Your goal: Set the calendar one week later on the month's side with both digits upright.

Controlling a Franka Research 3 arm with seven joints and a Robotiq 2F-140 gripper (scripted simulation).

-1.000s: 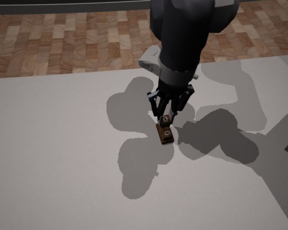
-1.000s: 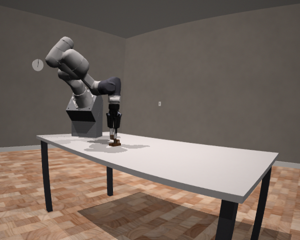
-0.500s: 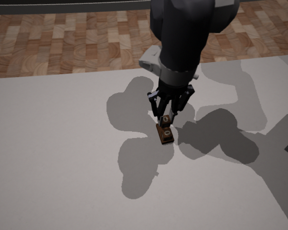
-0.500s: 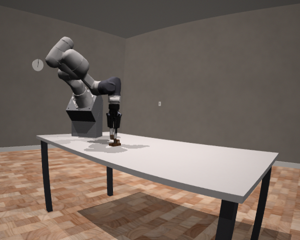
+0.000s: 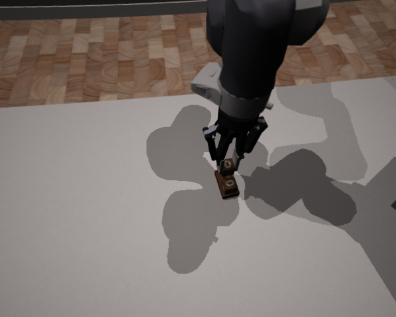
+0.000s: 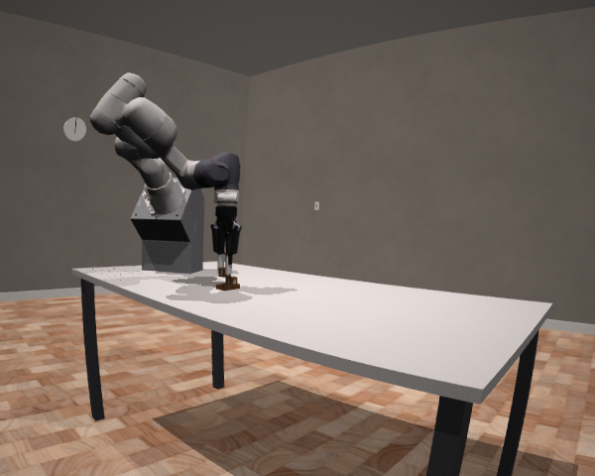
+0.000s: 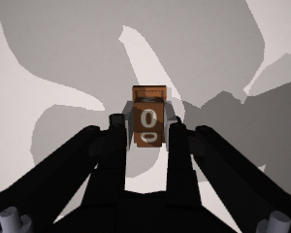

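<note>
The cube is 30 mm below my hand.
</note>
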